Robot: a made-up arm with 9 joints. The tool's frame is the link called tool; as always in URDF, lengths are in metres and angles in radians.
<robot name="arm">
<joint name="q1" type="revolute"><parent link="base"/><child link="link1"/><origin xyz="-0.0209 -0.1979 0.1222" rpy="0.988 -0.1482 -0.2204"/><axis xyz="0 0 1"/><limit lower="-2.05" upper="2.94" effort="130" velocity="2.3"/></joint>
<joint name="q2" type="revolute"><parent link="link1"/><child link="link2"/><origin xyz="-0.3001 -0.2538 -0.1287" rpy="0.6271 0.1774 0.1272"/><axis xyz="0 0 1"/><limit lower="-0.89" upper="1.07" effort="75" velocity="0.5"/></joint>
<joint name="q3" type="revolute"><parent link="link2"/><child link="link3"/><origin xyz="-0.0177 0.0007 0.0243" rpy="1.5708 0 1.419"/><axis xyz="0 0 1"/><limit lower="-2.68" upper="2.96" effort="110" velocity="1.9"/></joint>
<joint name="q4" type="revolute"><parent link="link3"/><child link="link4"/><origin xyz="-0.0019 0.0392 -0.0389" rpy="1.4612 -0.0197 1.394"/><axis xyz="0 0 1"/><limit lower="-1.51" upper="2.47" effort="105" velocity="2"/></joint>
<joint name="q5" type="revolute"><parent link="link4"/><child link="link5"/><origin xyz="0.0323 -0.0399 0.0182" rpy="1.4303 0.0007 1.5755"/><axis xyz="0 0 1"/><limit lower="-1.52" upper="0.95" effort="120" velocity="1.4"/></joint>
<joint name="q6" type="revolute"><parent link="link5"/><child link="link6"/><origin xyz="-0.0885 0.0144 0.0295" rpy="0.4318 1.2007 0.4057"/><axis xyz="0 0 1"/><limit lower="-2.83" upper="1.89" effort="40" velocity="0.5"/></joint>
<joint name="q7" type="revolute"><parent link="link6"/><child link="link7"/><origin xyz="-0.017 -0.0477 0.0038" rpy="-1.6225 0.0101 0.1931"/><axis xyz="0 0 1"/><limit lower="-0.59" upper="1.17" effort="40" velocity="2.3"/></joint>
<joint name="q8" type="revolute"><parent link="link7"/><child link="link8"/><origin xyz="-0.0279 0.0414 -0.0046" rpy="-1.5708 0 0.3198"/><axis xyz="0 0 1"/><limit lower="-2.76" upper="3.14" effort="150" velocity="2.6"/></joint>
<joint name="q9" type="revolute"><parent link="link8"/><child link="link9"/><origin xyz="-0.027 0.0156 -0.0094" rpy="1.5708 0 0"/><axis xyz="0 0 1"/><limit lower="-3.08" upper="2.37" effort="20" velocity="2.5"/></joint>
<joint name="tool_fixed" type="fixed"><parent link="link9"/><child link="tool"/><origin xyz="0.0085 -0.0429 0.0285" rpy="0 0 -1.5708"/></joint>
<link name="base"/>
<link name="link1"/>
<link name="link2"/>
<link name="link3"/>
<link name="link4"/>
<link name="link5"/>
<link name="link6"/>
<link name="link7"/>
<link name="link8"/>
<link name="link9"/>
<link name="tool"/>
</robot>
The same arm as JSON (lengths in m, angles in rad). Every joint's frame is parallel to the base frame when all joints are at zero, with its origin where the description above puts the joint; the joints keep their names.
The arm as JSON. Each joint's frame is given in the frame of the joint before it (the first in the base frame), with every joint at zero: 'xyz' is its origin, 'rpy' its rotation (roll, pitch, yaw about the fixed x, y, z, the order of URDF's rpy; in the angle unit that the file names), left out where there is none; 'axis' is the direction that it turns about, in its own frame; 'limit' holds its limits. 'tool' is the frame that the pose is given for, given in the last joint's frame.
{
  "units": {
    "length": "m",
    "angle": "rad"
  },
  "joints": [
    {
      "name": "q1",
      "type": "revolute",
      "origin": {
        "xyz": [
          -0.0209,
          -0.1979,
          0.1222
        ]
      },
      "axis": [
        -0.261799,
        -0.796996,
        0.544297
      ],
      "limit": {
        "lower": -2.05,
        "upper": 2.94
      }
    },
    {
      "name": "q2",
      "type": "revolute",
      "origin": {
        "xyz": [
          -0.2559,
          0.0243,
          -0.3239
        ]
      },
      "axis": [
        -0.0001,
        -1.0,
        0.0001
      ],
      "limit": {
        "lower": -0.89,
        "upper": 1.07
      }
    },
    {
      "name": "q3",
      "type": "revolute",
      "origin": {
        "xyz": [
          -0.0176,
          -0.0243,
          -0.002
        ]
      },
      "axis": [
        1.0,
        -0.0001,
        0.0
      ],
      "limit": {
        "lower": -2.68,
        "upper": 2.96
      }
    },
    {
      "name": "q4",
      "type": "revolute",
      "origin": {
        "xyz": [
          -0.0389,
          -0.0392,
          -0.0019
        ]
      },
      "axis": [
        0.109401,
        0.177002,
        0.978111
      ],
      "limit": {
        "lower": -1.51,
        "upper": 2.47
      }
    },
    {
      "name": "q5",
      "type": "revolute",
      "origin": {
        "xyz": [
          -0.037,
          -0.0286,
          0.0279
        ]
      },
      "axis": [
        0.039501,
        -0.949718,
        0.310606
      ],
      "limit": {
        "lower": -1.52,
        "upper": 0.95
      }
    },
    {
      "name": "q6",
      "type": "revolute",
      "origin": {
        "xyz": [
          -0.0853,
          -0.0239,
          0.0327
        ]
      },
      "axis": [
        0.944813,
        -0.323504,
        -0.051701
      ],
      "limit": {
        "lower": -2.83,
        "upper": 1.89
      }
    },
    {
      "name": "q7",
      "type": "revolute",
      "origin": {
        "xyz": [
          -0.0069,
          -0.025,
          -0.0437
        ]
      },
      "axis": [
        0.0001,
        0.0001,
        1.0
      ],
      "limit": {
        "lower": -0.59,
        "upper": 1.17
      }
    },
    {
      "name": "q8",
      "type": "revolute",
      "origin": {
        "xyz": [
          -0.0481,
          -0.0135,
          -0.0046
        ]
      },
      "axis": [
        -1.0,
        0.0,
        0.0001
      ],
      "limit": {
        "lower": -2.76,
        "upper": 3.14
      }
    },
    {
      "name": "q9",
      "type": "revolute",
      "origin": {
        "xyz": [
          0.0094,
          -0.027,
          -0.0156
        ]
      },
      "axis": [
        0.0001,
        0.0001,
        1.0
      ],
      "limit": {
        "lower": -3.08,
        "upper": 2.37
      }
    }
  ],
  "tool": {
    "origin": {
      "xyz": [
        0.0429,
        0.0085,
        0.0285
      ],
      "rpy": [
        -0.0001,
        0.0001,
        0.0
      ]
    }
  }
}

